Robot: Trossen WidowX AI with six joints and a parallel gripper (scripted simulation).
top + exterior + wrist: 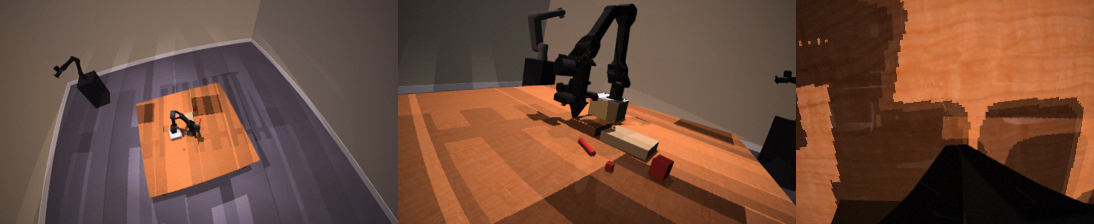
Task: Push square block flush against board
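Right now the flat brown square block is 2 cm ahead of my gripper tip, 8 cm to the left of it and 1 cm above it. Round my gripper tip: pale long board 5 cm ahead, 22 cm to the left, 1 cm above; then red rod 17 cm ahead, 13 cm to the left.
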